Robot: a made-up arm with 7 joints.
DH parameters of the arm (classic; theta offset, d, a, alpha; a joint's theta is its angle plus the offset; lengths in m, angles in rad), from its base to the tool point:
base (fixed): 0 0 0 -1.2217
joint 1: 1.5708 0 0 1.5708
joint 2: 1.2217 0 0 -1.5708
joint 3: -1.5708 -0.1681 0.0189 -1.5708
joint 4: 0 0 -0.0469 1.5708
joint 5: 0 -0.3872 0 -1.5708
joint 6: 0 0 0 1.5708
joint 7: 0 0 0 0
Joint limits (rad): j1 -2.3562..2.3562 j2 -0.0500..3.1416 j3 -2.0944..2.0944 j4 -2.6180..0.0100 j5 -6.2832..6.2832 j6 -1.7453..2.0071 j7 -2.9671..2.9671
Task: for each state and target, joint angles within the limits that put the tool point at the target. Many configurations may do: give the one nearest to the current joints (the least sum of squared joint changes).
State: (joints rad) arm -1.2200 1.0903 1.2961 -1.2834 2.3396 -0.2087 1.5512
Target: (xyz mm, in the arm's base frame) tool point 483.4 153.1 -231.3
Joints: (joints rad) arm -0.9970 0.2386 1.2917 -0.4102 2.3396 -0.2087 1.5512
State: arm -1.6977 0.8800 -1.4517 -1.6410 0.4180 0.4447 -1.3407
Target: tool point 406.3 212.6 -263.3
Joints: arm -1.0683 1.1647 -1.8497 -0.9564 0.4180 0.4447 -1.3407
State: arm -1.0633 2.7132 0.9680 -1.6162 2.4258 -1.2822 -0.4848
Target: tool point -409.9 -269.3 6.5
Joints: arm -1.4830 3.1391 1.4089 -1.3326 2.4258 -1.2822 -0.4848
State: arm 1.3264 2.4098 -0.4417 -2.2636 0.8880 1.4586 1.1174
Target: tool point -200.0 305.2 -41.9
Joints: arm 1.5820 2.8833 -1.1619 -2.1581 0.8880 1.4586 1.1174
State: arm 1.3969 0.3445 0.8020 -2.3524 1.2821 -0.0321 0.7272
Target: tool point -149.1 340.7 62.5
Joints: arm 1.6822 -0.0084 1.3731 -2.0996 1.2821 -0.0321 0.7272
